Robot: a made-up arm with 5 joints.
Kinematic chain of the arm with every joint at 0, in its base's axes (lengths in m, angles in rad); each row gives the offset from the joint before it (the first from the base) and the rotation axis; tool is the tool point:
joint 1: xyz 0 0 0.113 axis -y
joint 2: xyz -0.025 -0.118 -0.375 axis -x
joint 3: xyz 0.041 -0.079 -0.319 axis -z
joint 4: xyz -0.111 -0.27 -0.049 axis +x
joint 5: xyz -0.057 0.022 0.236 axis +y
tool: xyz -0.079 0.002 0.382
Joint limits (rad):
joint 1: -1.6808..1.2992
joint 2: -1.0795..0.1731
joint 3: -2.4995..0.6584
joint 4: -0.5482..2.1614
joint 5: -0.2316..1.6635
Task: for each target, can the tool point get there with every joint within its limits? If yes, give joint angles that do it. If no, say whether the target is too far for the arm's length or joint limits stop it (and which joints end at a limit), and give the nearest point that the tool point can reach.
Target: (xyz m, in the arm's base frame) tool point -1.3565 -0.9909 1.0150
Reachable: no: too far | nearest point -1.0862 -0.7488 0.7538 | short by 0.447 m
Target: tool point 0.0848 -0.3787 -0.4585
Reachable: yes | joints -0.2796 -0.4475 -0.0732 -0.0260 1.4902
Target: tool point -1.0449 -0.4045 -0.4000
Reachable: yes | joints -1.0837 -0.8896 0.3080 1.4087 1.2376
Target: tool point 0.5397 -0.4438 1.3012
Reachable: no: joint limits stop it (at a limit: joint 1, joint 2) | nearest point 0.6381 -0.3893 0.8270 | short by 0.487 m
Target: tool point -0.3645 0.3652 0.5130
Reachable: no: joint limits stop it (at a limit: joint 1, joint 2, joint 3, joint 4, joint 5) | nearest point -0.2584 0.0708 0.3545 | short by 0.351 m
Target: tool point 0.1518 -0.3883 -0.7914
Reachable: yes | joints -0.3475 -0.7736 -0.4897 0.9245 1.3700
